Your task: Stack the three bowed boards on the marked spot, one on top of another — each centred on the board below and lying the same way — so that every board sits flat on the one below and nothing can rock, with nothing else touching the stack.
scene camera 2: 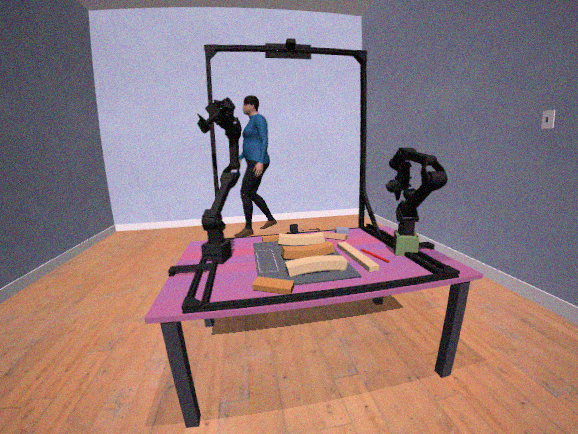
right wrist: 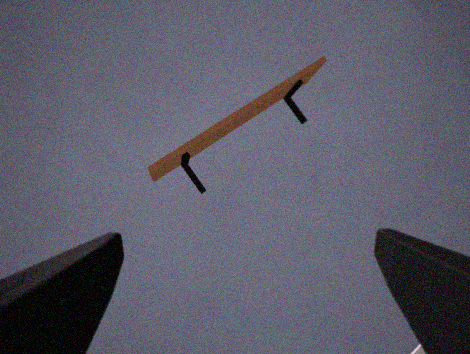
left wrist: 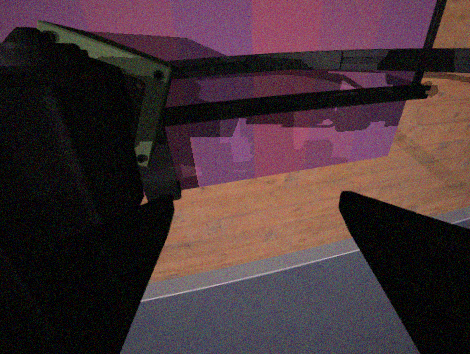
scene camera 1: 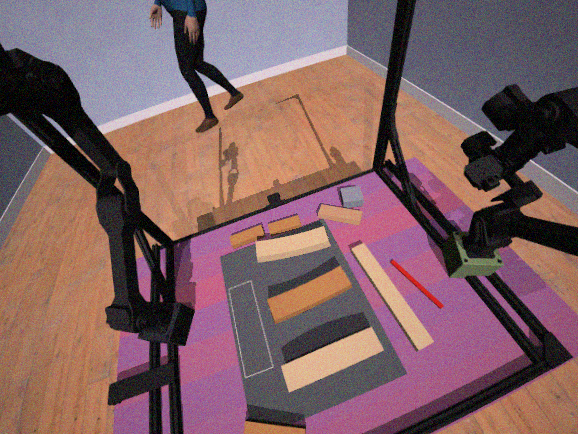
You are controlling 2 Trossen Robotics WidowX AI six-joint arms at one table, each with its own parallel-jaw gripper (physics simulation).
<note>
My left gripper (scene camera 1: 480,185) is open and holds nothing. My right gripper (scene camera 2: 205,107) is open, with nothing in its grasp. On the table rests a long pale plank (scene camera 1: 411,326). Also in view: an orange-brown block (scene camera 1: 309,295).
My left gripper also shows in the left wrist view (left wrist: 256,201). My right gripper shows as well in the right wrist view (right wrist: 249,243). The right wrist view does not show the orange-brown block: it is out of frame. The left wrist view does not show the orange-brown block: it is out of frame.
</note>
